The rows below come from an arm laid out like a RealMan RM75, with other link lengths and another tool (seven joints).
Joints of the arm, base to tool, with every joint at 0 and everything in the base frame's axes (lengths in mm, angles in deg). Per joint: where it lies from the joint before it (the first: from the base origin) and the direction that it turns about. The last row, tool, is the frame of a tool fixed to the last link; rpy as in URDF.
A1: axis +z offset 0 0 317.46
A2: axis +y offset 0 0 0
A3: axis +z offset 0 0 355.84
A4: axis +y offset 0 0 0
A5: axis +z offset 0 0 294
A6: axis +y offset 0 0 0
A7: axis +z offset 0 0 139.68
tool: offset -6 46 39 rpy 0 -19.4 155.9
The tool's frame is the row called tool.
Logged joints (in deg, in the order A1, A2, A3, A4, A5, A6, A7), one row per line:
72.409 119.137 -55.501 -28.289 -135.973 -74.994 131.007
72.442 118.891 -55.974 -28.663 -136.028 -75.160 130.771
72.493 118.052 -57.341 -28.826 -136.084 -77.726 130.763
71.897 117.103 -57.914 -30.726 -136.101 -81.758 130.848
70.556 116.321 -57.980 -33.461 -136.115 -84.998 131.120
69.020 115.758 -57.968 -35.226 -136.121 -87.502 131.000
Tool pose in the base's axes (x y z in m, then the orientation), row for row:
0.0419 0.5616 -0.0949 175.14 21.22 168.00
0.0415 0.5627 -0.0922 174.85 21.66 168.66
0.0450 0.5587 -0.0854 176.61 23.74 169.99
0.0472 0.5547 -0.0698 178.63 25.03 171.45
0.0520 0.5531 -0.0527 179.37 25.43 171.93
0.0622 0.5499 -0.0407 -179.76 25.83 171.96
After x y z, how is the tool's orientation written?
As angles about the fixed x, y, z axes (roll, pitch, yaw), in degrees.
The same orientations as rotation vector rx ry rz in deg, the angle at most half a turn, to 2 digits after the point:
15.30 157.63 3.58
14.25 157.26 4.08
12.65 155.54 1.74
11.14 154.54 -0.72
10.69 154.21 -1.61
10.89 153.84 -2.80

